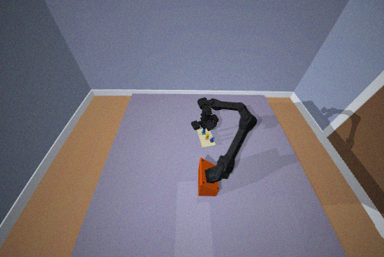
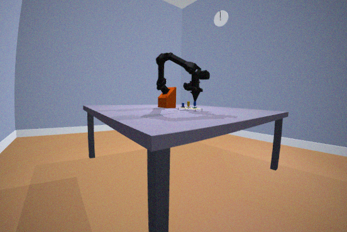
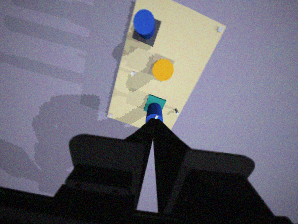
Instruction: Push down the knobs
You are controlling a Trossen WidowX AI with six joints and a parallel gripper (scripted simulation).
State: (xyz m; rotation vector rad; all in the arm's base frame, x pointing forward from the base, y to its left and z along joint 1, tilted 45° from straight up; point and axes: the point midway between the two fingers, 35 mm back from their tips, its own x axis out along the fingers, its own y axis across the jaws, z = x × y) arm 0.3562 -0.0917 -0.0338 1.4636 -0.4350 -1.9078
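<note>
My gripper tip is 1 cm above the blue knob. From my gripper tip the other things lie so: yellow knob: 5 cm behind, 2 cm to the right, 2 cm below.
</note>
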